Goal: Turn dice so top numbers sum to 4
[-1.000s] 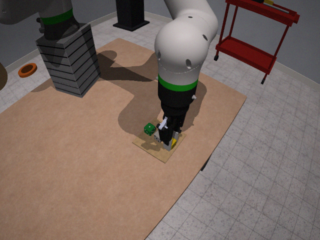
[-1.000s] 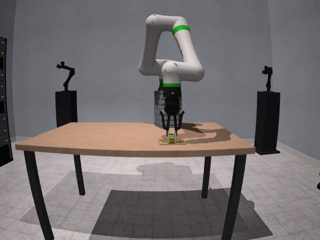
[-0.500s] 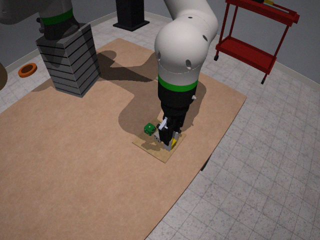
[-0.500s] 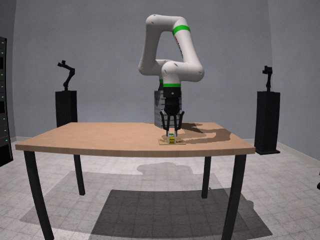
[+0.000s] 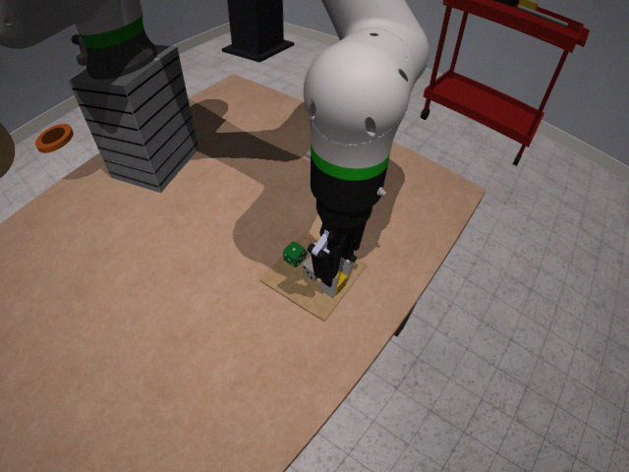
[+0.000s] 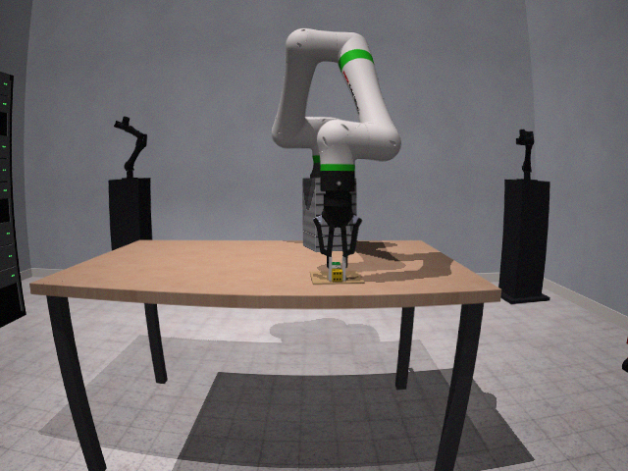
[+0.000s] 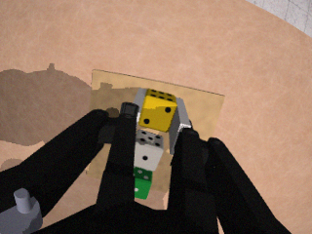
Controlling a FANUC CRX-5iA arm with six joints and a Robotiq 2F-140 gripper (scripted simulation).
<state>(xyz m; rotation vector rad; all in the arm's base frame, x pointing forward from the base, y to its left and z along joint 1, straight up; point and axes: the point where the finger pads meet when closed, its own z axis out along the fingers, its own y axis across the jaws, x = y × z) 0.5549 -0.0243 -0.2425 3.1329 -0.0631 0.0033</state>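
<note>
The yellow die is 20 mm below my hand. The rest, counted from my hand: green die: 90 mm behind, 20 mm below; white die: 50 mm behind, 20 mm below; tan mat: 50 mm behind, 40 mm below.
</note>
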